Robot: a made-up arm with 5 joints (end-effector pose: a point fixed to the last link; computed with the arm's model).
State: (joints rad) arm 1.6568 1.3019 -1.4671 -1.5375 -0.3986
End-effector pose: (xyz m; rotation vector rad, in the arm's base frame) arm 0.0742 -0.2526 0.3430 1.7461 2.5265 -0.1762
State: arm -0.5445 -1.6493 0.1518 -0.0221 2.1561
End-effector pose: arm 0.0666 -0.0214 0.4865 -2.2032 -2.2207 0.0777
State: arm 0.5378 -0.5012 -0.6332 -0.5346 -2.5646
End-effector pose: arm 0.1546 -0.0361 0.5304 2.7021 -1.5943 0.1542
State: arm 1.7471 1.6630 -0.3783 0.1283 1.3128
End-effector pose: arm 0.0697 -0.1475 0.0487 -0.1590 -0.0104 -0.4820
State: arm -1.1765 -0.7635 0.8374 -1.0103 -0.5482
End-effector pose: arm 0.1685 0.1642 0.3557 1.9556 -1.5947 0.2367
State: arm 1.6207 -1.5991 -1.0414 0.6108 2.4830
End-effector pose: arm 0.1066 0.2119 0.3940 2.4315 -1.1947 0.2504
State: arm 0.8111 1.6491 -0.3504 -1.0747 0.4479
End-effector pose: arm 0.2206 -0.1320 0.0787 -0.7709 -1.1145 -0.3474
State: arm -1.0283 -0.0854 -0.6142 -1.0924 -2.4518
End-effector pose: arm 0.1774 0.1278 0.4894 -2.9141 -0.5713 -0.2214
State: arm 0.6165 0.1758 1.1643 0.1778 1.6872
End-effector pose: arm 0.1775 -0.0588 0.1339 -0.0499 -0.0237 1.0218
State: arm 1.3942 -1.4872 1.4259 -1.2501 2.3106
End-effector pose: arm 0.1194 -0.1312 0.3456 -2.8065 0.7383 0.1591
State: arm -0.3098 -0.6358 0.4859 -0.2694 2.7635
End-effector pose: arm 0.2858 0.0580 0.3814 -2.4098 -0.9300 1.6738
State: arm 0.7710 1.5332 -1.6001 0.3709 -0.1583
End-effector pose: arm 0.3097 -0.2084 0.2601 -0.3653 -1.2607 -0.8396
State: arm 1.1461 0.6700 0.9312 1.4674 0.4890
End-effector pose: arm 0.1136 -0.0393 0.1426 1.0861 1.0693 -0.5667
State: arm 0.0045 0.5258 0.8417 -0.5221 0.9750
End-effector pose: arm 0.2368 -0.0026 0.1286 -0.3369 -0.6709 0.8799
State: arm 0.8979 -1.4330 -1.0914 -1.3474 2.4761
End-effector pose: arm -0.0349 0.1636 0.3611 0.9198 -0.0847 1.4310
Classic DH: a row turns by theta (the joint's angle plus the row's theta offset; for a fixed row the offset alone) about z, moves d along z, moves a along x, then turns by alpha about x. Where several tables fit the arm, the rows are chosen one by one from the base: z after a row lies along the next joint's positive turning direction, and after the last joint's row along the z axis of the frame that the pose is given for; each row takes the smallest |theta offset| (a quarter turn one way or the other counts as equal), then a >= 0, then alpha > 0; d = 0 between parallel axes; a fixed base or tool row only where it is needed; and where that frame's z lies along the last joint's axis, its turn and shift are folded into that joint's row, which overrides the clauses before.
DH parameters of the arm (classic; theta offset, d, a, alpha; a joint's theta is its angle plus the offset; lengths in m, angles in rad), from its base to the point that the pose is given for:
base (fixed): 0 0 0.098 3.1416
joint 1: 0 -0.269 0.024 1.5708
joint 2: -1.3292 0 0.0711 0
joint 3: 1.2933 0 0.1671 0
joint 4: -1.5349 -0.002 0 1.5708
joint 5: -0.0487 -0.039 0 0

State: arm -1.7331 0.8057 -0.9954 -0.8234 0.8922
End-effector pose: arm 0.0565 0.2659 0.3750 1.2397 -2.6007 0.7922
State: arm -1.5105 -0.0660 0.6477 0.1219 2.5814
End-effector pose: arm 0.1126 0.2085 0.2270 0.5210 0.9290 -2.0708
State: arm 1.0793 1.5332 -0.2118 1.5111 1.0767
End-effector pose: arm 0.1451 -0.0922 0.0824 1.0968 0.6238 -0.0443
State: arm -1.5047 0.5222 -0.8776 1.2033 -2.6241
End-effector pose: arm 0.1167 0.2528 0.3548 0.6639 0.3783 -1.1144
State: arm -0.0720 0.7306 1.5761 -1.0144 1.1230
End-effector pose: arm 0.0840 -0.0030 0.1438 -0.1414 -0.2581 1.1385
